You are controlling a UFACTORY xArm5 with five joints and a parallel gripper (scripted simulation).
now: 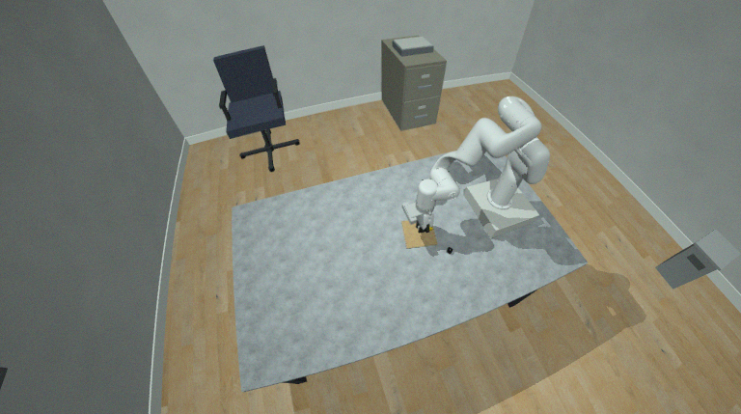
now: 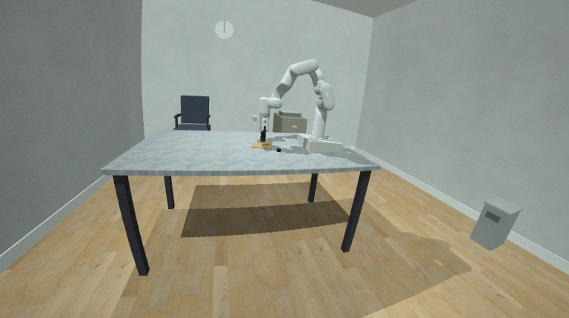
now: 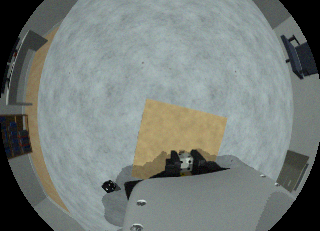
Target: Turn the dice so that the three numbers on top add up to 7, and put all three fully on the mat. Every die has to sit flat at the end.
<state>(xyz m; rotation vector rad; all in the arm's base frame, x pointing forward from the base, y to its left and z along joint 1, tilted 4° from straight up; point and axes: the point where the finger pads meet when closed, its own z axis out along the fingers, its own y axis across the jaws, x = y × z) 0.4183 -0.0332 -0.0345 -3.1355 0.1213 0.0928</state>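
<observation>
My gripper is now 50 mm above the tan mat. The rest, counted from my hand: white die (10 mm below); black die (80 mm behind, 140 mm to the left, 40 mm below); yellow die (50 mm behind, 40 mm below).
</observation>
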